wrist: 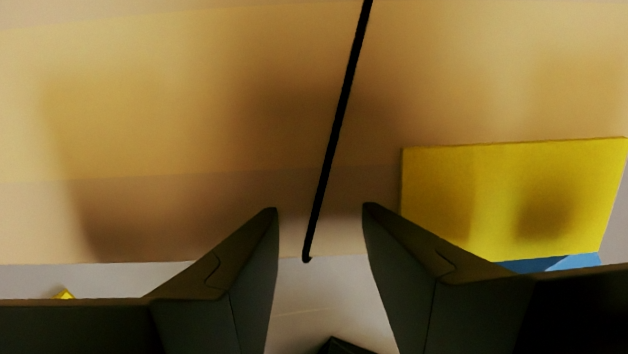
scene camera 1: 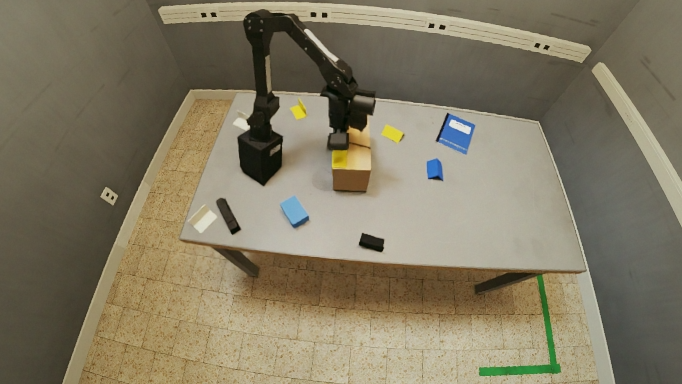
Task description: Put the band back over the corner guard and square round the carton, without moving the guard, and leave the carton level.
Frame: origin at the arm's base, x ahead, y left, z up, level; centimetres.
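Seen in the pictures: gripper, fingertip midpoint: [wrist: 320, 216]; arm's base, origin of the base link: [scene camera 1: 260, 135].
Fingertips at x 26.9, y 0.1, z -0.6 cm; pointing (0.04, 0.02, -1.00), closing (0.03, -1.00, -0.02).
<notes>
Pixels of each thing's top centre, then the offset from my fingertips to it. "spot": a spot on its surface instead.
- carton, middle of its top: [wrist: 266, 93] [scene camera 1: 352, 138] dx +4.2, dy +1.6, dz +0.0 cm
- yellow corner guard, middle of its top: [wrist: 513, 206] [scene camera 1: 339, 156] dx +0.4, dy -6.7, dz +0.3 cm
- thin black band, surface spot: [wrist: 336, 132] spot: dx +3.0, dy -0.5, dz +0.3 cm
- blue block, middle of its top: [wrist: 556, 292] [scene camera 1: 293, 209] dx -13.6, dy -21.0, dz -10.7 cm
- black block, middle of its top: [scene camera 1: 373, 237] dx +12.8, dy -29.2, dz -10.2 cm
- long black object, middle of its top: [scene camera 1: 224, 211] dx -37.1, dy -23.7, dz -10.7 cm
- blue folded piece, middle of its top: [scene camera 1: 437, 166] dx +37.4, dy +0.7, dz -11.3 cm
- blue notebook, middle of its top: [scene camera 1: 456, 132] dx +49.9, dy +21.7, dz -13.9 cm
The carton [scene camera 1: 352, 180] [wrist: 175, 125] stands on the table and looks level. A yellow corner guard [scene camera 1: 340, 159] [wrist: 510, 195] sits on its top edge, on the robot base's side. The thin black band [scene camera 1: 362, 146] [wrist: 336, 132] runs slantwise across the carton top and bends over the edge beside the guard, apart from it and not over it. My gripper [scene camera 1: 338, 143] [wrist: 320, 216] is over that edge, partly open. In the wrist view the band passes between the spread fingertips with a gap on each side. In the scene view my arm hides the fingertips and part of the carton.
A blue block [scene camera 1: 295, 211], a black block [scene camera 1: 371, 242] and a long black object [scene camera 1: 228, 216] lie toward the front. Yellow pieces [scene camera 1: 392, 133] [scene camera 1: 298, 110] lie on both sides of the carton. A blue folded piece [scene camera 1: 434, 169] and blue notebook [scene camera 1: 456, 135] lie right.
</notes>
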